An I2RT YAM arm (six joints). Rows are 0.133 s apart.
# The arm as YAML. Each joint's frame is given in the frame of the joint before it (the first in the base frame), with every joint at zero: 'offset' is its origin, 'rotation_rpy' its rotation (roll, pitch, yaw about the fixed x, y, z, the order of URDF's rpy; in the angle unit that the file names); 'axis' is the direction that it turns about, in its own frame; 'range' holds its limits. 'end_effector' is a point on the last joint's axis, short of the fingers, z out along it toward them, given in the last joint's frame.
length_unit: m
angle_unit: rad
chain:
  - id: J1
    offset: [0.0, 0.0, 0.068]
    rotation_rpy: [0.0, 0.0, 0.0]
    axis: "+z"
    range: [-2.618, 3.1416]
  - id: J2
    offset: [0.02, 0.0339, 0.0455]
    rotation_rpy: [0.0, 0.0, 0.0]
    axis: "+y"
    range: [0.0, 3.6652]
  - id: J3
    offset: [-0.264, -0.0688, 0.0]
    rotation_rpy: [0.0, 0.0, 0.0]
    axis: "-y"
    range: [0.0, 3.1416]
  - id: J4
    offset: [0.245, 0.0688, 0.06]
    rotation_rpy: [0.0, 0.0, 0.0]
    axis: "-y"
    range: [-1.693, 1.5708]
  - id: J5
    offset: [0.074, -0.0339, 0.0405]
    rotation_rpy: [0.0, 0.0, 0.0]
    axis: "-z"
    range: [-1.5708, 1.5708]
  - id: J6
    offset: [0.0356, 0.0, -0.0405]
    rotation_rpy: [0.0, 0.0, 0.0]
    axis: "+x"
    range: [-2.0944, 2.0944]
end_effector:
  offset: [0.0, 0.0, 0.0]
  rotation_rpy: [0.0, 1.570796, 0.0]
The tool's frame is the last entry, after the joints.
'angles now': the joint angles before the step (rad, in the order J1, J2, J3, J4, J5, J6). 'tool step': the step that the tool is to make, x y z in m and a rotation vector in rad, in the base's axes. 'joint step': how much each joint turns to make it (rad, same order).
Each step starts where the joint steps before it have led.
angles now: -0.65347, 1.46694, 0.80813, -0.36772, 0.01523, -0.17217
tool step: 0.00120, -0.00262, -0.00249, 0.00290, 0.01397, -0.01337
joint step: -0.00347, 0.01817, 0.00850, -0.00328, 0.01041, 0.00532
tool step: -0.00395, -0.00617, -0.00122, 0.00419, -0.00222, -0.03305
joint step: -0.02582, 0.00551, -0.00008, 0.00451, -0.00036, 0.00859
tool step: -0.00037, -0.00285, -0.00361, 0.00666, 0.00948, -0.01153
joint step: -0.00829, 0.01587, 0.00151, 0.00275, 0.00237, 0.00237
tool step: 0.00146, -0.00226, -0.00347, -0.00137, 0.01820, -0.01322
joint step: -0.00070, 0.02029, 0.00677, 0.00021, 0.01717, 0.00472
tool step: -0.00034, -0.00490, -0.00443, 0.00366, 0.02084, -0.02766
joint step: -0.01168, 0.02505, 0.00865, -0.00241, 0.01691, 0.00903
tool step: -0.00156, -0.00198, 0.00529, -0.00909, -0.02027, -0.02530
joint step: -0.00837, -0.01522, 0.00406, 0.00091, 0.00256, 0.01791
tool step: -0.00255, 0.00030, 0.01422, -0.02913, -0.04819, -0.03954
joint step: -0.00376, -0.04796, 0.00438, 0.00069, 0.00998, 0.03574
